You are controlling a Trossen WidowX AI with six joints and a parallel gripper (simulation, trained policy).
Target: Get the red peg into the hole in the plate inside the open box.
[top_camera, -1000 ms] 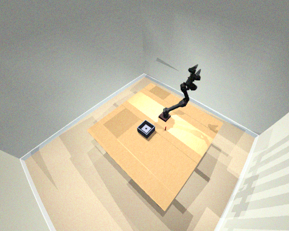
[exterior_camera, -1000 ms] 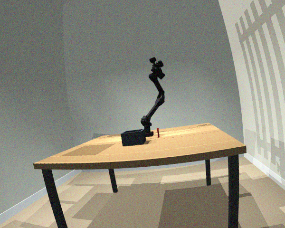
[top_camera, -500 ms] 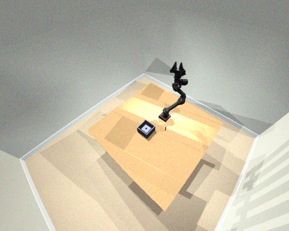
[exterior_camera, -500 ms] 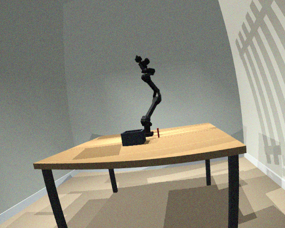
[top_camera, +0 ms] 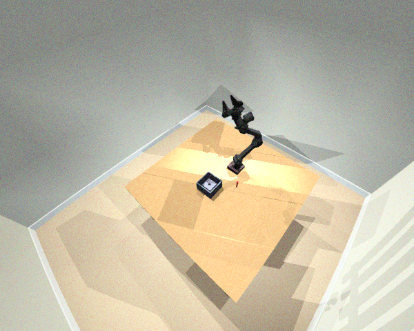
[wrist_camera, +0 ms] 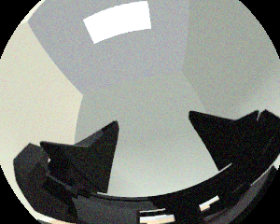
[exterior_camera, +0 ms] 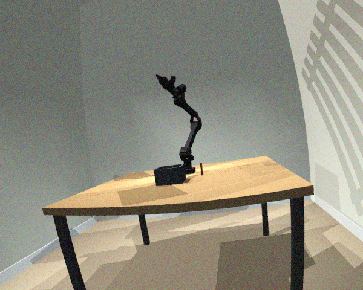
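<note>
Now: the red peg 14 cm ahead of my gripper tip, 21 cm to the left of it and 70 cm below it. From my gripper tip the other things lie so: pale plate 27 cm ahead, 1 cm to the left, 69 cm below; dark box 27 cm ahead, 1 cm to the left, 71 cm below.
</note>
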